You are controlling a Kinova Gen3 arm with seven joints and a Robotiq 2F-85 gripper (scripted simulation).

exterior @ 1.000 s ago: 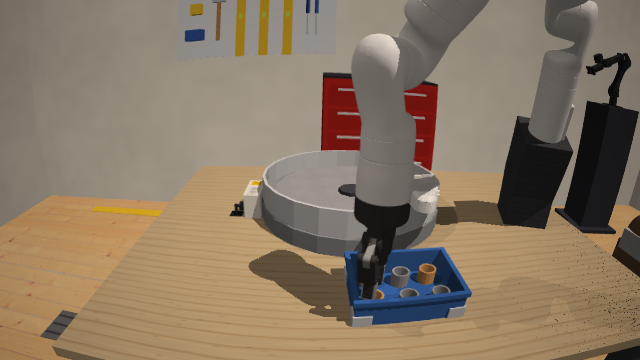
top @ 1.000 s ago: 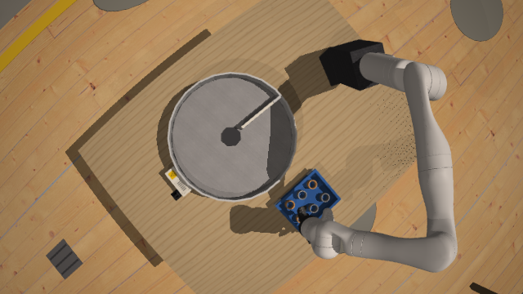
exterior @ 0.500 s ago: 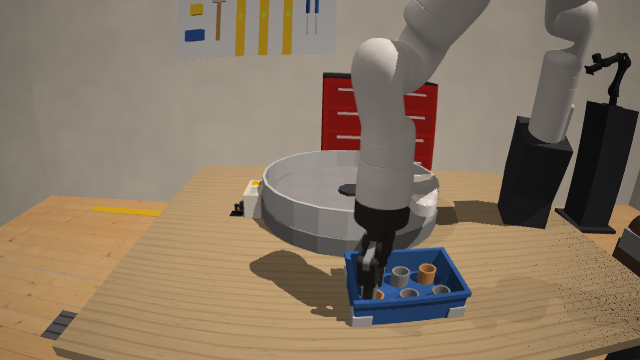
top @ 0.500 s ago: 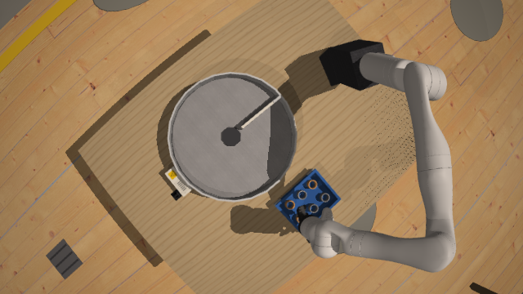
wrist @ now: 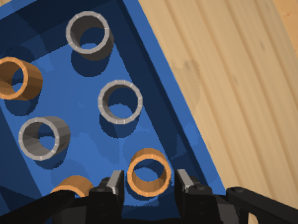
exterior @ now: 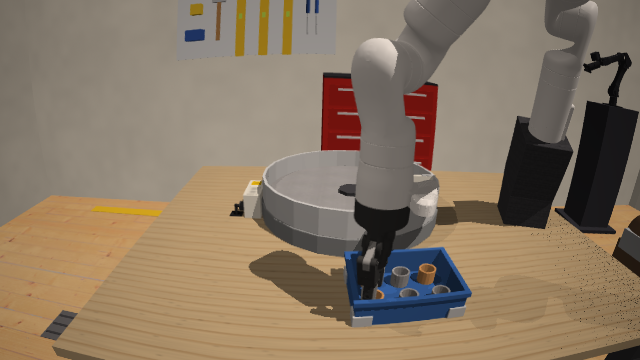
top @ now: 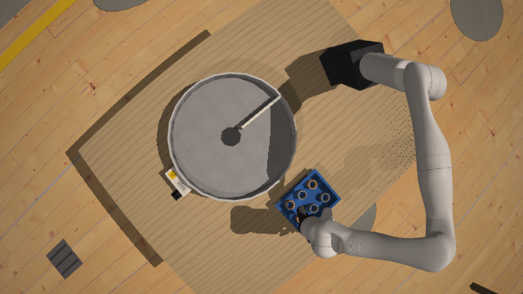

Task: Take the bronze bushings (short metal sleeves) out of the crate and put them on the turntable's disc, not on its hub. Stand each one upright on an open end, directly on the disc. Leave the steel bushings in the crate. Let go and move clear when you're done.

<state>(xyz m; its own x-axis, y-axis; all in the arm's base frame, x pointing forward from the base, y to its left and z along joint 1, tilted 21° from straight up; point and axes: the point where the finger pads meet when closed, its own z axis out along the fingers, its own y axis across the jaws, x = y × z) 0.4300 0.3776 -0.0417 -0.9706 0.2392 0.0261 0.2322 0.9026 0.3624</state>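
Right now the blue crate is 5 cm behind my hand, 4 cm to the right of it and 3 cm below it. The rest, counted from my hand: grey turntable disc: 37 cm to the right, 6 cm ahead.
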